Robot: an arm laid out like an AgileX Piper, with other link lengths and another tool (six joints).
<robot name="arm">
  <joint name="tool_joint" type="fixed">
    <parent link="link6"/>
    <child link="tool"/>
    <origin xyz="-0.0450 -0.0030 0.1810" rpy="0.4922 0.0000 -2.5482"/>
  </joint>
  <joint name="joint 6" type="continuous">
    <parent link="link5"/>
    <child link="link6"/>
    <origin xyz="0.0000 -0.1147 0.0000" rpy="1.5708 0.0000 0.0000"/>
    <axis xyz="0 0 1"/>
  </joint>
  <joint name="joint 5" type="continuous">
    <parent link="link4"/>
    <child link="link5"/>
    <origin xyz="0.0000 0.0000 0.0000" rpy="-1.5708 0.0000 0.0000"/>
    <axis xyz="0 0 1"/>
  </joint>
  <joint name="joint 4" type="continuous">
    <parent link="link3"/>
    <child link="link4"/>
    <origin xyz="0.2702 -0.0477 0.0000" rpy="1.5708 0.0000 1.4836"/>
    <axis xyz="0 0 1"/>
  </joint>
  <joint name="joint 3" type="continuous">
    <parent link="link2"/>
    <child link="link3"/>
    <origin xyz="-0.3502 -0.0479 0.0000"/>
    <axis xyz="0 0 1"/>
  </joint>
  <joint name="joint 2" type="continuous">
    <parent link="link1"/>
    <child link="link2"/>
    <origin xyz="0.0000 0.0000 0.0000" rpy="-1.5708 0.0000 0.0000"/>
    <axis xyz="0 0 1"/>
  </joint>
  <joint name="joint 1" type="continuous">
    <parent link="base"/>
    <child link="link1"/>
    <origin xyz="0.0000 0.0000 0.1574"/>
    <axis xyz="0 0 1"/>
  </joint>
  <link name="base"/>
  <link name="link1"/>
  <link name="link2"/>
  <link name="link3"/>
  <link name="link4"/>
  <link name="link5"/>
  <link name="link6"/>
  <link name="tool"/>
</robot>
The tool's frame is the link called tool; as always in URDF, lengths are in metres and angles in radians. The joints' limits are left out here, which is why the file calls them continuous.
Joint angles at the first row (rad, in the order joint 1, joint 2, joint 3, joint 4, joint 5, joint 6):
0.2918, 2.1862, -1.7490, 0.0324, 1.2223, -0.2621
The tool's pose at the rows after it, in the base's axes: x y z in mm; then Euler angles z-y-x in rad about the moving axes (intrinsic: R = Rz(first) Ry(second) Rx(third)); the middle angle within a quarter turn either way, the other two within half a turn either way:
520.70 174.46 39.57 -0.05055 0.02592 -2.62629
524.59 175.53 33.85 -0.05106 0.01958 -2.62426
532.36 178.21 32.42 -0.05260 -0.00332 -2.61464
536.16 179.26 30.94 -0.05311 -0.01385 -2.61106
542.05 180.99 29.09 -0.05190 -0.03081 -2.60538
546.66 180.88 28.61 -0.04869 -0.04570 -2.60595
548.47 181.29 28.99 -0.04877 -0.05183 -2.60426
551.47 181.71 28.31 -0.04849 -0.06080 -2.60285
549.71 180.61 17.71 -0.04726 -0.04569 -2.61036
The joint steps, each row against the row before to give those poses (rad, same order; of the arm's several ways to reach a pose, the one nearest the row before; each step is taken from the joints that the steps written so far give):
0.0000, 0.0176, 0.0000, 0.0000, -0.0023, 0.0000
0.0000, 0.0117, 0.0000, 0.0000, -0.0184, 0.0000
0.0000, 0.0050, 0.0000, 0.0019, -0.0298, 0.0000
0.0000, 0.0040, 0.0000, 0.0000, -0.0151, 0.0000
0.0000, 0.0055, 0.0000, 0.0000, -0.0233, -0.0021
0.0000, 0.0023, 0.0000, -0.0057, -0.0162, -0.0015
0.0000, 0.0000, 0.0001, -0.0004, -0.0064, 0.0000
0.0000, 0.0024, -0.0001, -0.0017, -0.0113, 0.0000
0.0000, 0.0184, 0.0000, -0.0022, -0.0016, 0.0000

